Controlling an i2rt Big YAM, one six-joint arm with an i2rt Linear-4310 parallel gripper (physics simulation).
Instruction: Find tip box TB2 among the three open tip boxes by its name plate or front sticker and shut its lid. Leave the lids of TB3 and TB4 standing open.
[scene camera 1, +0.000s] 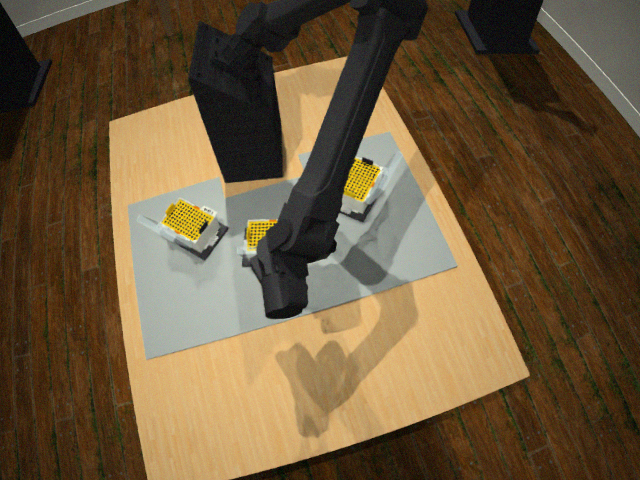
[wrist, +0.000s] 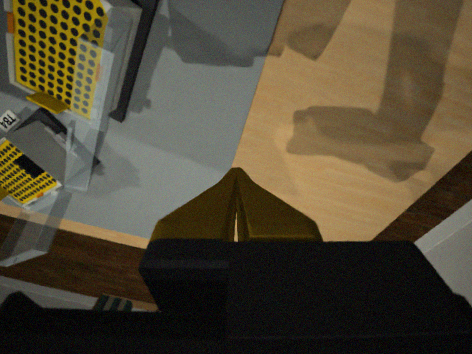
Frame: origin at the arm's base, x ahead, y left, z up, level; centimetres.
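Where they show: gripper, between the fingertips: (wrist: 236, 176); arm's base, origin of its link: (scene camera 1: 232, 60).
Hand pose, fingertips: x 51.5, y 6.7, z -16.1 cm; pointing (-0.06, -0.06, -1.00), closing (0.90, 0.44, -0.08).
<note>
Each offset is from my fingertips to the centre of the thing. "pt": to the spot under its first point. Level surfaces: height alone.
TB2 @(dx -18.3, dy -2.1, dz -9.1 cm) (scene camera 1: 260, 233) (wrist: 55, 55) is the middle box, with a yellow rack of black holes; my arm partly covers it in the scene view. Its clear lid @(pt dx -9.8, dy -3.4, dz -1.3 cm) (wrist: 90, 142) is raised from the side nearer my gripper, apart from the rack; its exact angle is hard to tell. TB4 @(dx -25.4, dy -23.0, dz -9.1 cm) (scene camera 1: 187, 219) (wrist: 25, 172), with its name plate @(pt dx -30.6, dy -18.8, dz -15.3 cm) (wrist: 8, 120), stands at the left with its lid (scene camera 1: 148, 223) open. TB3 @(dx -31.7, dy +20.2, dz -9.1 cm) (scene camera 1: 363, 179) stands at the right with its lid (scene camera 1: 393, 173) open. My gripper (wrist: 236, 176) is shut and empty, beyond TB2's lid side; its fingertips are hidden in the scene view.
The boxes stand on a grey mat @(dz -15.5 cm) (scene camera 1: 180, 310) (wrist: 200, 110) on the wooden table @(dz -15.8 cm) (scene camera 1: 217, 392) (wrist: 280, 130). A black pedestal (scene camera 1: 248, 134) rises behind TB2. My arm (scene camera 1: 341, 118) reaches over the mat between TB2 and TB3 and casts shadows on the mat and table.
</note>
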